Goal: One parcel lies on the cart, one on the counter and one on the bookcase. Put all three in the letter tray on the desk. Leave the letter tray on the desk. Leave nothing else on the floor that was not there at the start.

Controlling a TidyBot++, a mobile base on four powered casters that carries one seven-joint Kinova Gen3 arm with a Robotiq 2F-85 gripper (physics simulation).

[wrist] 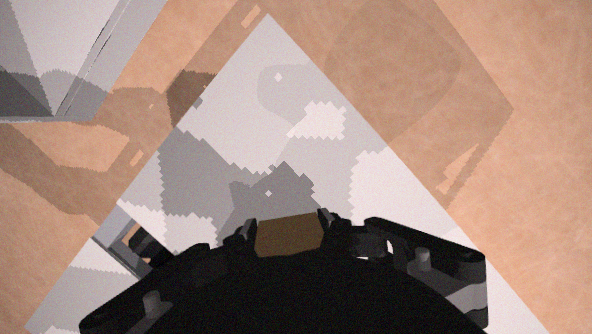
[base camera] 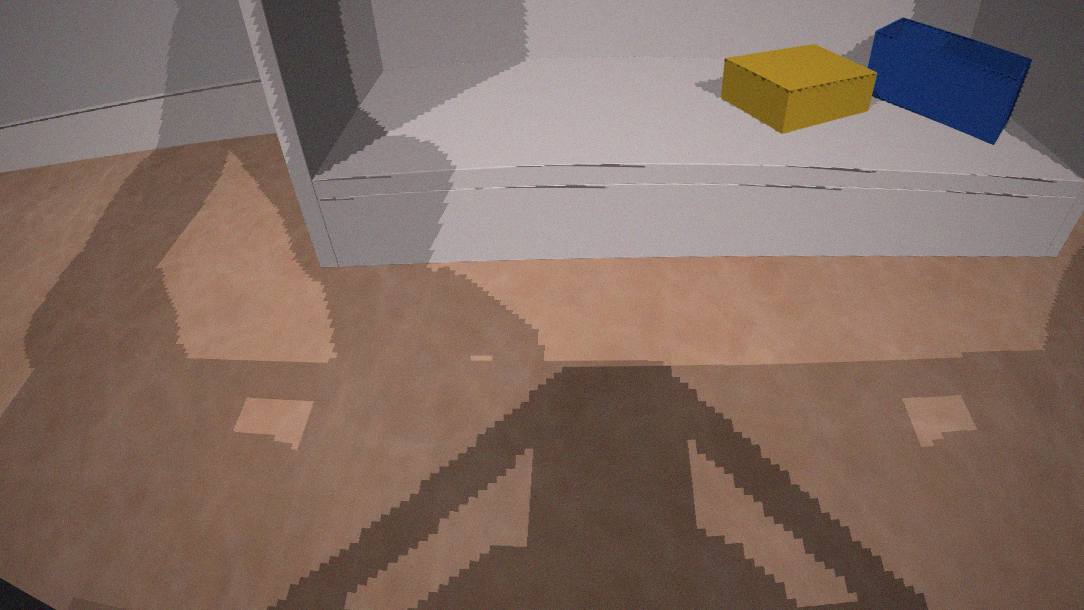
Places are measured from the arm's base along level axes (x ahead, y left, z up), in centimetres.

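Where they show: gripper, fingertip midpoint: [wrist: 288, 225].
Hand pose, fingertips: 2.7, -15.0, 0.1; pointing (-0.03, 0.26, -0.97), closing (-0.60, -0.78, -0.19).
Each offset is from my fingertips to the centre of the thing, as dx, dy, dz. Level surfaces: height alone.
A brown parcel {-3.6, +2.3, +1.9} [wrist: 289, 239] shows at the bottom middle of the wrist view, over a white top [wrist: 240, 115]. My gripper [wrist: 288, 225] has its two fingertips against the parcel's left and right sides and is shut on it. The black gripper body hides the near part of the parcel, and I cannot tell whether it touches the white top or hangs just above it. The letter tray and the desk do not show in these views, and I cannot make out the other two parcels.
A white open-fronted unit [base camera: 682, 223] [wrist: 107, 75] stands ahead, with a yellow box {+65.0, -7.8, -27.5} [base camera: 795, 87] and a blue box {+67.7, -27.1, -26.0} [base camera: 947, 83] on its low shelf, towards the right. A grey frame-like part [wrist: 112, 227] shows at the white top's left edge. Shadows cross the brown floor {dz -39.7} [base camera: 758, 303].
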